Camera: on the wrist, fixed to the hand. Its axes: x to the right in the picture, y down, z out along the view.
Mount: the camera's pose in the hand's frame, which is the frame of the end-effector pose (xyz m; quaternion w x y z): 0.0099 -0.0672 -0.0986 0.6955 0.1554 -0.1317 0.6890
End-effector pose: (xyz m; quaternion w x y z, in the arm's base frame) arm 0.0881 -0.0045 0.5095 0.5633 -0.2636 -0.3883 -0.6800
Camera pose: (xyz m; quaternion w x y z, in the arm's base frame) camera 0.0284 -0.0871 0.4467 0.8502 -0.4529 -0.2683 0.0102
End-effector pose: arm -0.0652 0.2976 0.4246 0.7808 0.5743 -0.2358 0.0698
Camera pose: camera -0.0026 0.3655 0.3484 0.3747 0.3675 -0.6517 0.5476
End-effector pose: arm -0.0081 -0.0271 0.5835 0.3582 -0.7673 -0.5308 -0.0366
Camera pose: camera -0.0283 -0.0652 0.6952 0.3237 -0.8485 0.1066 0.4049
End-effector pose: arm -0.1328 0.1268 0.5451 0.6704 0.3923 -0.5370 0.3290
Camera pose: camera -0.0272 0.1817 0.5318 0.1079 0.0504 -0.6810 0.7226
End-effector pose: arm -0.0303 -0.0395 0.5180 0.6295 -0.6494 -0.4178 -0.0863
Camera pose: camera -0.0270 -0.1324 0.5934 0.5432 -0.6531 0.0605 0.5242
